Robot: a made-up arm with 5 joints.
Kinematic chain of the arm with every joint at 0, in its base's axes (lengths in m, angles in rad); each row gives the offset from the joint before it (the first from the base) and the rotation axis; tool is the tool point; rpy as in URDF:
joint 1: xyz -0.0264 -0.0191 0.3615 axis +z
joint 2: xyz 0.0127 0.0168 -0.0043 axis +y
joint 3: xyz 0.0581 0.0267 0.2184 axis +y
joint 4: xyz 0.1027 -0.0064 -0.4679 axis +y
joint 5: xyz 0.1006 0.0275 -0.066 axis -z
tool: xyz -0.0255 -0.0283 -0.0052 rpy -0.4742 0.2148 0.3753
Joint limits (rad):
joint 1: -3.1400..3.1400
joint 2: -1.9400..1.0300
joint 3: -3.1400..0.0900
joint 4: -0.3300..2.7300
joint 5: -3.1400..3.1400
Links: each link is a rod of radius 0.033 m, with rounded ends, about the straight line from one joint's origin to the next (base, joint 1, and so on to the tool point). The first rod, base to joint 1, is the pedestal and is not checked.
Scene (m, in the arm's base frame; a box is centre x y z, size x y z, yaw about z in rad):
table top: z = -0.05
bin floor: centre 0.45 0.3 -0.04 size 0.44 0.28 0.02 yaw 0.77
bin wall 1: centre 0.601 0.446 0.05 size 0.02 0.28 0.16 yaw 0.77
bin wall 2: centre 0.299 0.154 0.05 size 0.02 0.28 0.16 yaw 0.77
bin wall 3: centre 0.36 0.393 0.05 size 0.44 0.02 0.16 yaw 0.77
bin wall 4: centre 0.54 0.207 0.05 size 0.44 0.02 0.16 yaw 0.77
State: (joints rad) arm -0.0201 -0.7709 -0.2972 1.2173 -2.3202
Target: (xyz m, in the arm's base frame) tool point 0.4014 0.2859 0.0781
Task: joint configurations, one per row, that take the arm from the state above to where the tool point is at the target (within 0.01 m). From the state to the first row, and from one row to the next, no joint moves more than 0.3 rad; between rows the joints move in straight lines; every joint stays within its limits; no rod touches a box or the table.
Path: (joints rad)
1: 0.1078 -0.5313 -0.4003 1.1669 -2.3316
2: 0.2358 -0.2916 -0.5033 1.1164 -2.3429
3: 0.3637 -0.0520 -0.6064 1.0660 -2.3543
4: 0.4916 0.1877 -0.7095 1.0156 -2.3657

